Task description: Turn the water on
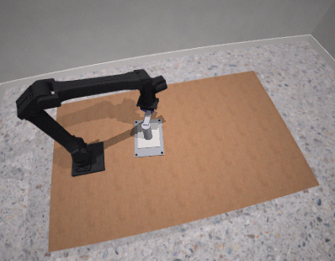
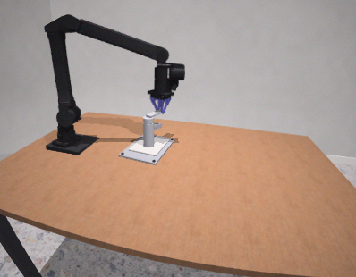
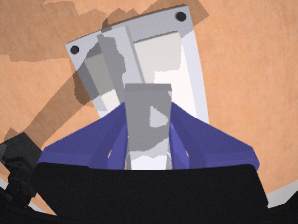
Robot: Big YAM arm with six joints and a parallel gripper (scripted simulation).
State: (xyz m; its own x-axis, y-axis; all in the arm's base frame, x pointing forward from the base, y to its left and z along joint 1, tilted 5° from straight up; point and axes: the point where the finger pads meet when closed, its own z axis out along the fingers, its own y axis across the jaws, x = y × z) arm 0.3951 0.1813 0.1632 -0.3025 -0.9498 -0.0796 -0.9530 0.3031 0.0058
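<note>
Right now the lever is 30 mm to the right of my hand and 10 mm behind it. The rest, counted from my hand: tap (60 mm below, 50 mm to the right, 20 mm behind).
</note>
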